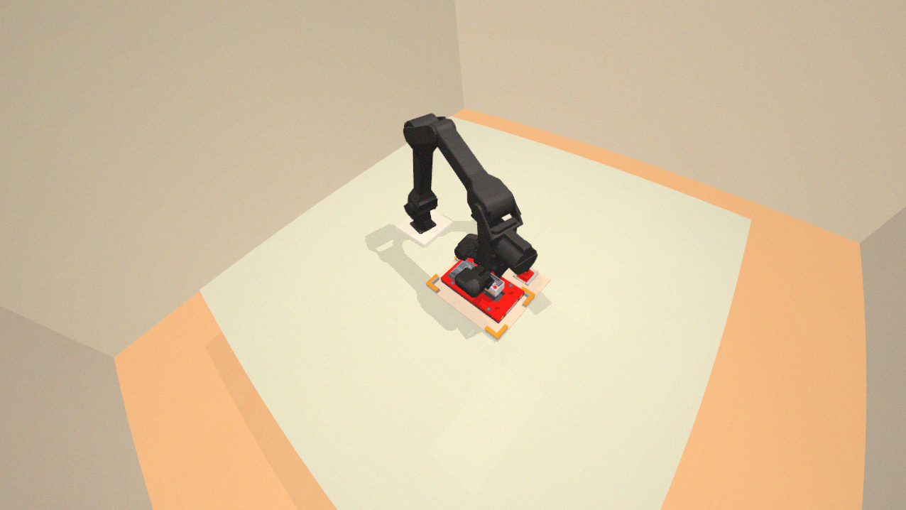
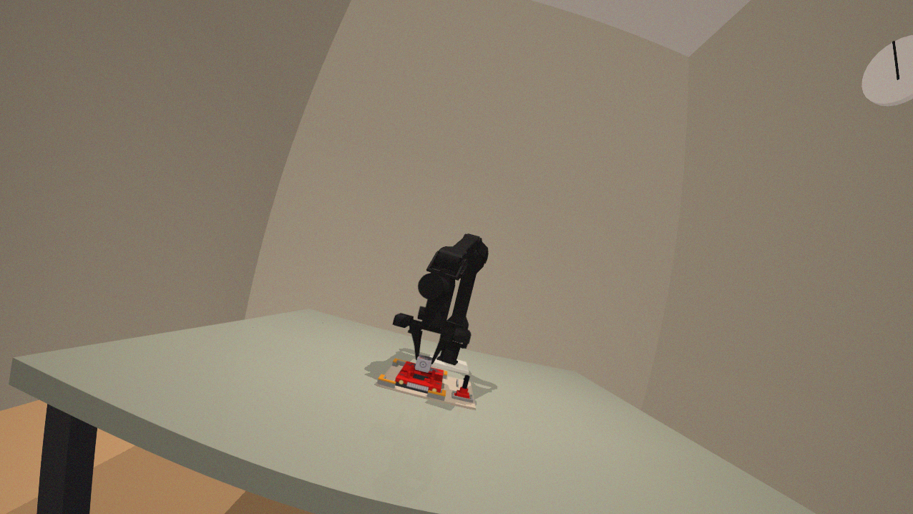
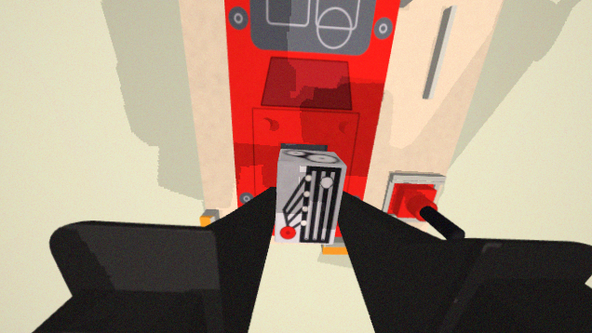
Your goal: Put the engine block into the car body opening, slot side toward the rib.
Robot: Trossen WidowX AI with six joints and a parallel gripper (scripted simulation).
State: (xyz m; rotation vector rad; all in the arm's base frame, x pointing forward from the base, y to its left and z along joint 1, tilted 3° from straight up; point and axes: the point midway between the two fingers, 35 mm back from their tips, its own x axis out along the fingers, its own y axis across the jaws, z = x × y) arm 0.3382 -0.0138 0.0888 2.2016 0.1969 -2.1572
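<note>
Now: the engine block 1 cm below my gripper tip.
</note>
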